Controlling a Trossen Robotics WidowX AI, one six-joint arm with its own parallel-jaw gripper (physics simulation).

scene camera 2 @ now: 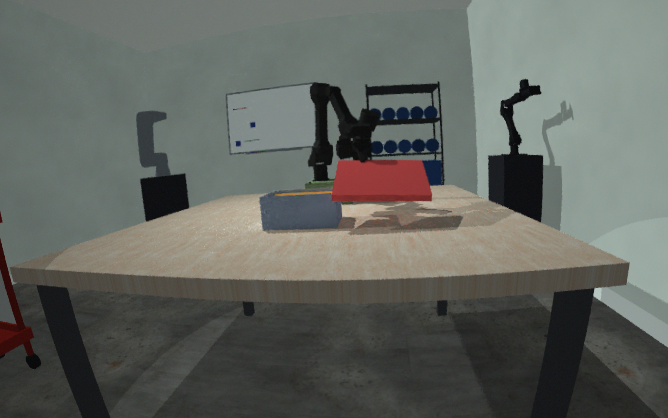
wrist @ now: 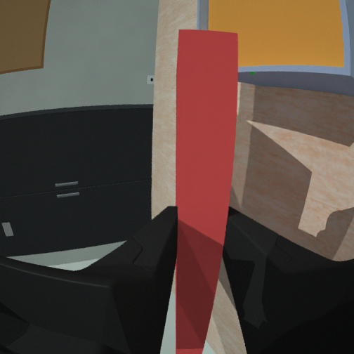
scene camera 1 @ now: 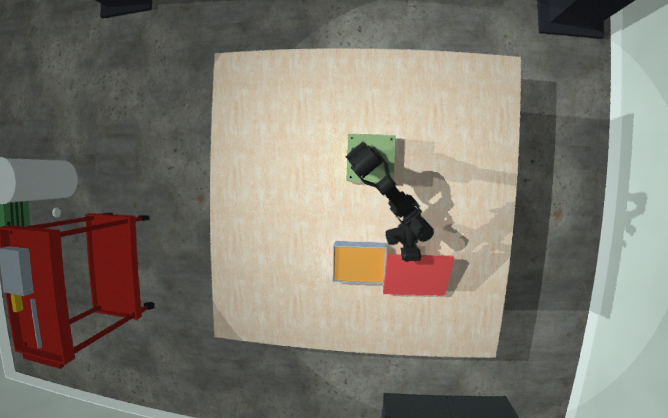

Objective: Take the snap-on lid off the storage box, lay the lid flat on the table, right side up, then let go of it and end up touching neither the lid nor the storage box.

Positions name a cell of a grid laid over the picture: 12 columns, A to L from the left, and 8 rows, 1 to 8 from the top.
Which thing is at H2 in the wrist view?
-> A red lid.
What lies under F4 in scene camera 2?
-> A blue-grey storage box.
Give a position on a red lid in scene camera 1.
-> H6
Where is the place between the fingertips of my gripper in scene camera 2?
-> At G4
